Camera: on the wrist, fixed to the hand. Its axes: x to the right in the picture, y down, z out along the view.
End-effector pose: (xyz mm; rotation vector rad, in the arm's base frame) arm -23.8 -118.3 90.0 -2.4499 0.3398 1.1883
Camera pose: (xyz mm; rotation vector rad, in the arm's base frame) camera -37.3 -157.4 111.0 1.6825 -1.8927 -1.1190
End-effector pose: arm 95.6 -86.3 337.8 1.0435 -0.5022 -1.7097
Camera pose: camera 133.6 -75.8 362.3 0.4162 -0.7972 -0.3347
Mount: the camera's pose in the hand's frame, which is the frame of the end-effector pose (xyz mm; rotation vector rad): -23.1 34.9 -20.0 -0.0950 0.1342 1.4776
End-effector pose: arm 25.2 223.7 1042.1 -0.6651 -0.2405 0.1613
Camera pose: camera 6.0 233.8 1001.1 -0.8338 0.4260 1.5170
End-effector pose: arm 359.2 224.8 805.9 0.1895 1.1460 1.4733
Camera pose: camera 328.8 201.5 832.1 -1.0163 -0.9839 -2.7666
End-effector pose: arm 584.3 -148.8 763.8 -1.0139 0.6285 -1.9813
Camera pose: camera 590.9 -147.5 717.9 -0.2101 1.1008 -0.6891
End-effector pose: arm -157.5 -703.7 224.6 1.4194 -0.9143 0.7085
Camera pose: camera -196.9 -679.3 223.8 0.3759 -1.8138 1.7479
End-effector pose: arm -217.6 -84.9 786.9 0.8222 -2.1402 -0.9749
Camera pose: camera -198.2 -57.3 818.7 -0.7308 -1.8340 -0.1759
